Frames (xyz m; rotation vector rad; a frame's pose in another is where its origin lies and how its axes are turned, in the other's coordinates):
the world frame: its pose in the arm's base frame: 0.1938 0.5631 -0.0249 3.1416 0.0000 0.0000
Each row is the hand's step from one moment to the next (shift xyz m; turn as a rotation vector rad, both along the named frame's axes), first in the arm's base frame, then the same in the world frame.
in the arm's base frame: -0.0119 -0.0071 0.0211 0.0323 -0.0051 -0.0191
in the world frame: -0.0119 0.0071 -0.0211 0.0323 0.0051 0.0191
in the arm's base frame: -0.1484 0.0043 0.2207 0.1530 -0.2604 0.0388
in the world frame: -0.1484 -0.0043 -0.2207 0.1530 0.2604 -0.0388
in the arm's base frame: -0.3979 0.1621 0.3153 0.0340 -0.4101 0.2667
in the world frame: -0.3979 -0.1621 -0.3153 0.0340 0.4101 -0.2667
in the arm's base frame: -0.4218 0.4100 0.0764 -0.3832 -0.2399 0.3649
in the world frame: -0.4218 -0.4100 -0.0764 -0.3832 0.2399 -0.3649
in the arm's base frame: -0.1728 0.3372 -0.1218 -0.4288 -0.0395 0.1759
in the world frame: -0.1728 -0.3372 0.1218 -0.4288 0.0395 -0.1759
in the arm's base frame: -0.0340 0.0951 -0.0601 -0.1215 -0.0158 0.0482
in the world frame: -0.0340 -0.0951 0.0601 -0.1215 0.0158 -0.0482
